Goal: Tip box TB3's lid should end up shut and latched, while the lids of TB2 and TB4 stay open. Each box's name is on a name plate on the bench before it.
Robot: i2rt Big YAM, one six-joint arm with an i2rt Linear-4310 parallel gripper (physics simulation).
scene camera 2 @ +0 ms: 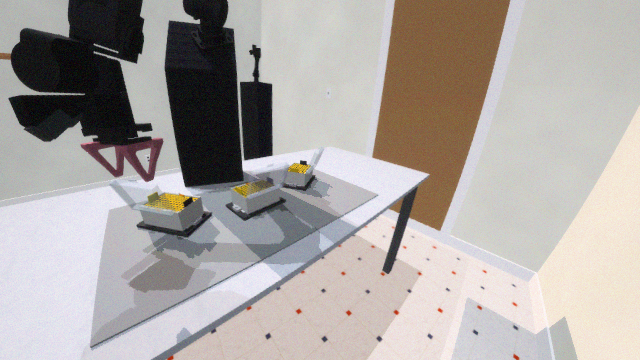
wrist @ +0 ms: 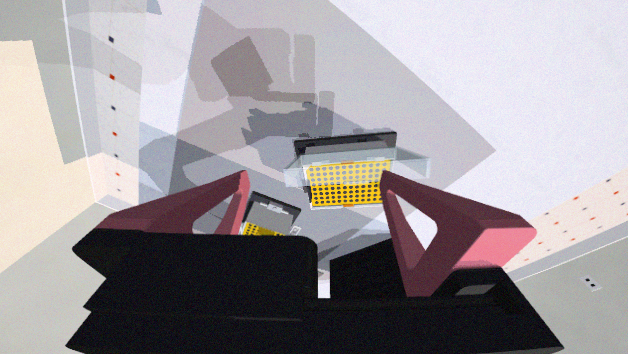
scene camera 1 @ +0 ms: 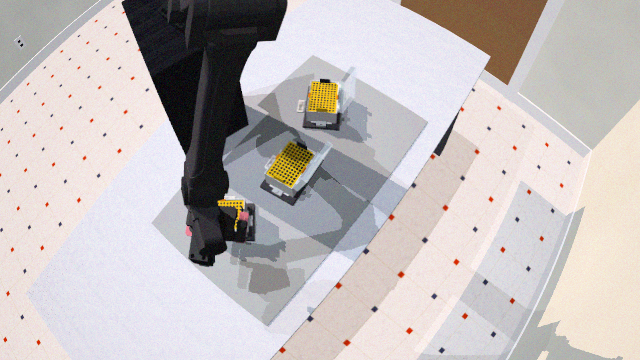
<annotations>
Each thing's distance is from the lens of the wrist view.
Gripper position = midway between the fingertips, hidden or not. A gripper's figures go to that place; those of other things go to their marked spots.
gripper (wrist: 314, 177): 13 cm
clear lid (wrist: 355, 166): 16 cm
grey mat (wrist: 257, 83): 29 cm
The marked spots on the clear lid and the grey mat are 19 cm apart.
</annotations>
